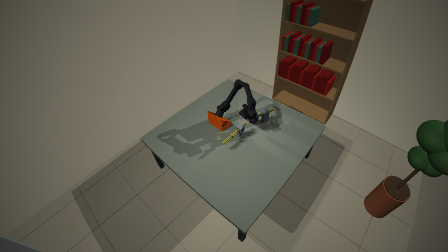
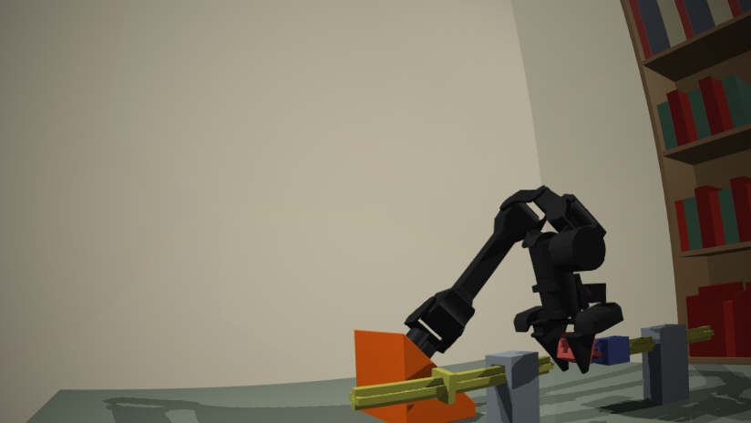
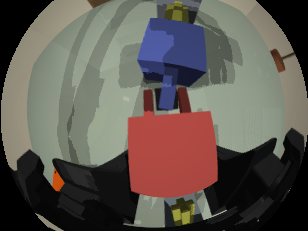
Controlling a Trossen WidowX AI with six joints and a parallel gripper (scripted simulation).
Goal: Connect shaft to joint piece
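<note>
The red joint piece is 3 cm above my gripper tip and 1 cm to the left of it.
</note>
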